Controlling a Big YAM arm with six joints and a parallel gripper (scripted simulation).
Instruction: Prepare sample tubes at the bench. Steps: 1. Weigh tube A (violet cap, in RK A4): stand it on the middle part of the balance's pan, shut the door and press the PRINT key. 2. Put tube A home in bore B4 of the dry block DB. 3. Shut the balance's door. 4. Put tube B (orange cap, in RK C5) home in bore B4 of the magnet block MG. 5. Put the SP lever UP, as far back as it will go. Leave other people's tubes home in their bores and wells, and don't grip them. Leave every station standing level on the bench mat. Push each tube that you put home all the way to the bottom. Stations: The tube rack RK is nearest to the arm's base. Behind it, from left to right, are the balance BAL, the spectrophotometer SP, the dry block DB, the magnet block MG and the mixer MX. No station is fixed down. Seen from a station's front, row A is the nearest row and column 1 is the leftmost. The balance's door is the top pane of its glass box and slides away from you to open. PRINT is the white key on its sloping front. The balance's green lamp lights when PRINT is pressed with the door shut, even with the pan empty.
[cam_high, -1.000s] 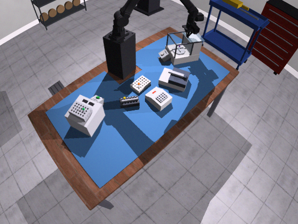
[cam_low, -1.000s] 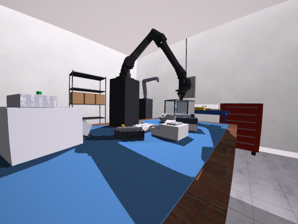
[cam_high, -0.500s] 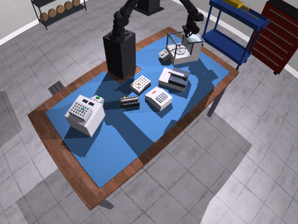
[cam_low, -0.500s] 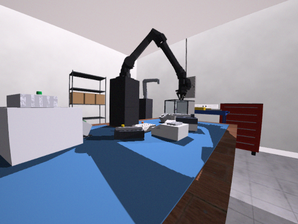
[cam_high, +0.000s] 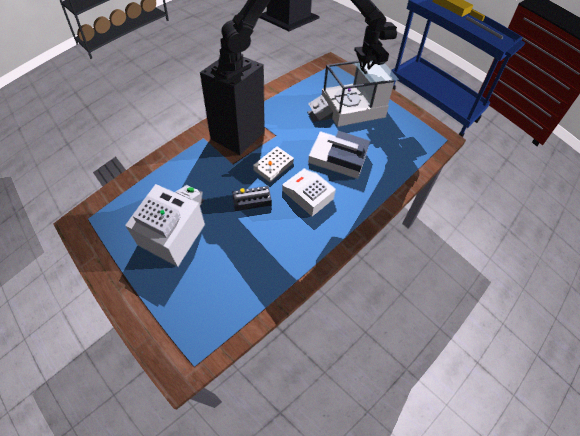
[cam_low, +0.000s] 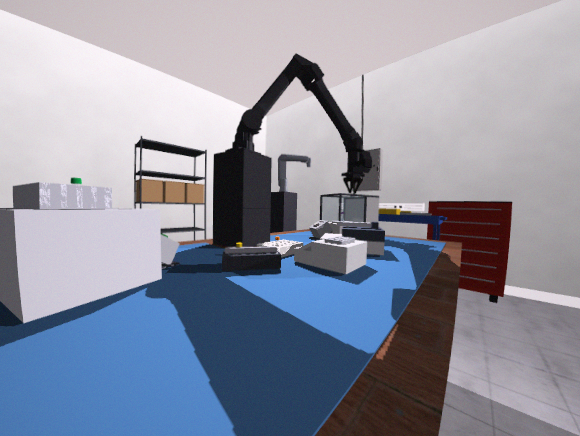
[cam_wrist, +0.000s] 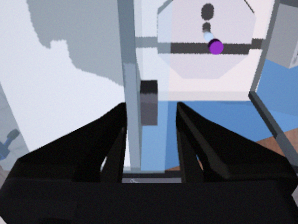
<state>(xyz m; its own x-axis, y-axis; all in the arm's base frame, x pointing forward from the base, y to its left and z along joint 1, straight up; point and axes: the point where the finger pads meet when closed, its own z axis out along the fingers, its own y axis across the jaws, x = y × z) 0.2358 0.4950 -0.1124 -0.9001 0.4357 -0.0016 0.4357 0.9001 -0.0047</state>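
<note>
The violet-capped tube is 20 mm behind my hand, 60 mm to the right of it and 130 mm below it. Round my hand: tube rack RK: 10 mm behind, 510 mm to the right, 220 mm below; then print key: 90 mm behind, 190 mm to the right, 160 mm below; then SP lever: 140 mm ahead, 300 mm to the right, 140 mm below.
</note>
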